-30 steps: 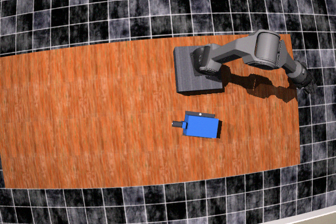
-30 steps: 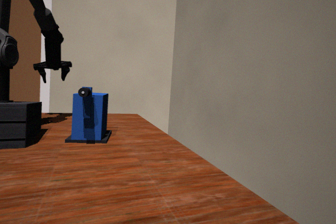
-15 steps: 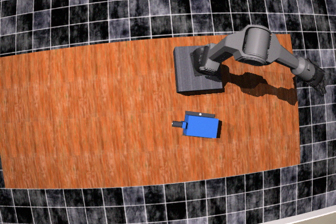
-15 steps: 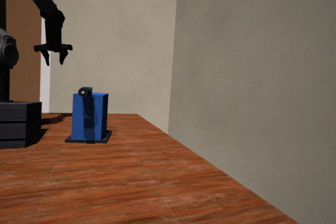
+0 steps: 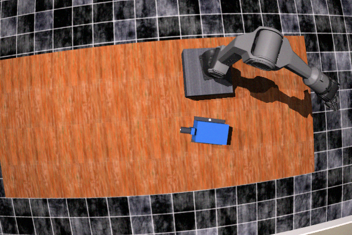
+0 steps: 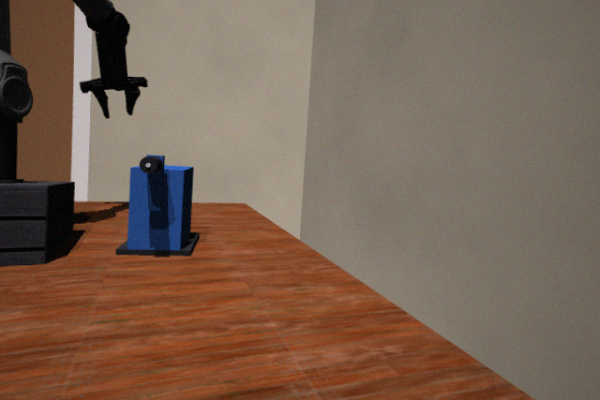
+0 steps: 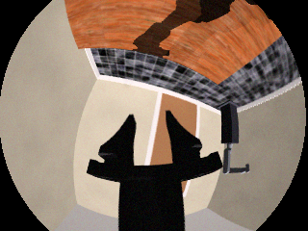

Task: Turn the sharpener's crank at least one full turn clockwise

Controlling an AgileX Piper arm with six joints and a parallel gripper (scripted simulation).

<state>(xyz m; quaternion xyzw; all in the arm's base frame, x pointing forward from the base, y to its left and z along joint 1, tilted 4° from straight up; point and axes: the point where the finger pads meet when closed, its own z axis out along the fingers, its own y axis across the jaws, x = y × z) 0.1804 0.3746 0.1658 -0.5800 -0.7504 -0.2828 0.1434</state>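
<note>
My gripper is now 20 mm short of the black knob, 530 mm to the left of it and 100 mm above it.
</note>
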